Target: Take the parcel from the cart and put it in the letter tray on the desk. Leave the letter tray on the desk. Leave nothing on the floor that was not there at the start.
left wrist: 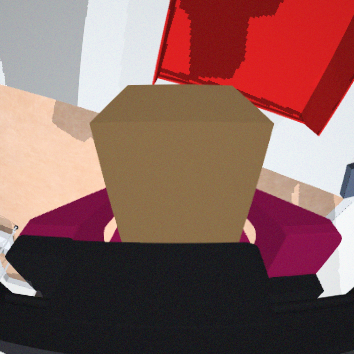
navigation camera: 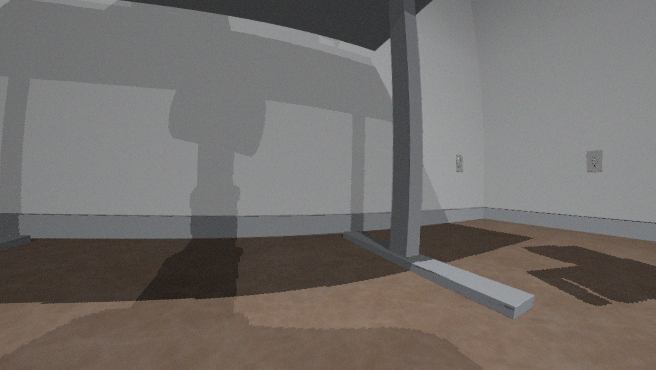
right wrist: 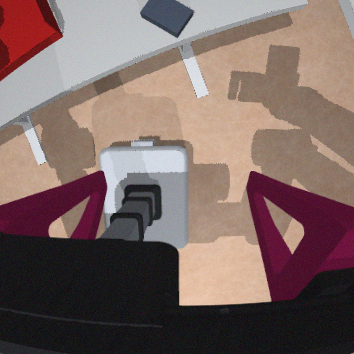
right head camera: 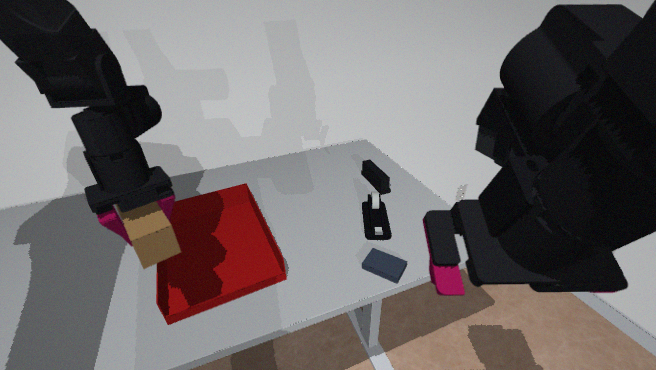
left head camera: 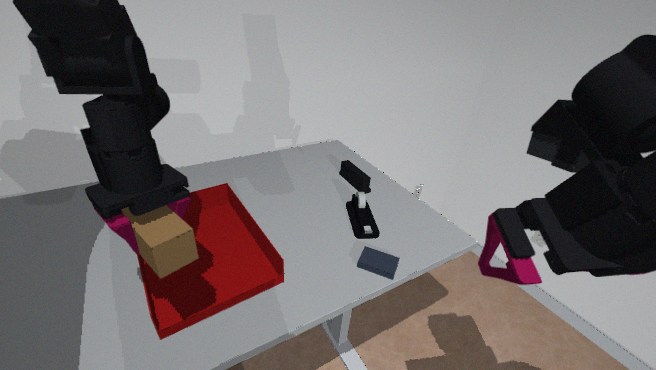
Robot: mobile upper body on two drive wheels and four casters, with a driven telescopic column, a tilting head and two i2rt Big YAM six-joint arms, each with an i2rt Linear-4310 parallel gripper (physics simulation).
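Frame: origin at the left arm's base, x ahead, y left, z up, level; metres.
Seen in the pictures: right gripper, between the fingertips: (right wrist: 176, 178) (right head camera: 479, 275) (left head camera: 518, 266).
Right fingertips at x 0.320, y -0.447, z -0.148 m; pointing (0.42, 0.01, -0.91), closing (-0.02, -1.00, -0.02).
A point is followed by its place in that frame.
My left gripper (left head camera: 156, 226) {x 0.485, y -0.006, z -0.222 m} (right head camera: 144, 221) (left wrist: 179, 179) {x 0.485, y -0.006, z -0.222 m} is shut on the brown box-shaped parcel (left head camera: 167, 247) {x 0.425, y -0.044, z -0.179 m} (right head camera: 154, 242) {x 0.430, y -0.050, z -0.186 m} (left wrist: 182, 170) {x 0.519, y 0.020, z -0.171 m}. The parcel is held in the air; in the head views it overlaps the left part of the red letter tray (left head camera: 225, 306) {x 0.531, y -0.072, z -0.446 m} (right head camera: 225, 299) {x 0.529, y -0.067, z -0.444 m} (left wrist: 331, 90) {x 0.645, y -0.163, z -0.412 m}. A shadow falls across the tray floor. The tray stands on the grey desk (left head camera: 310, 200) {x 0.901, y -0.292, z -0.455 m} (right head camera: 320, 210) {x 0.848, y -0.271, z -0.455 m} (right wrist: 110, 42) {x 0.560, y -0.303, z -0.455 m}. My right gripper (right wrist: 176, 178) {x 0.320, y -0.447, z -0.148 m} is open and empty, to the right of the desk in the head views. The cart does not show in these views.
A black stapler-like device (left head camera: 362, 217) {x 0.763, y -0.423, z -0.425 m} (right head camera: 376, 220) {x 0.755, y -0.427, z -0.426 m} and a dark blue block (left head camera: 378, 262) {x 0.603, y -0.420, z -0.437 m} (right head camera: 384, 265) {x 0.602, y -0.422, z -0.437 m} (right wrist: 167, 17) {x 0.597, y -0.427, z -0.437 m} lie right of the tray. The robot's pale base (right wrist: 172, 215) {x -0.089, y -0.395, z -1.145 m} stands before the desk. A desk leg (navigation camera: 406, 150) {x 0.941, y -0.463, z -1.075 m} with a long foot (navigation camera: 475, 285) stands on the floor.
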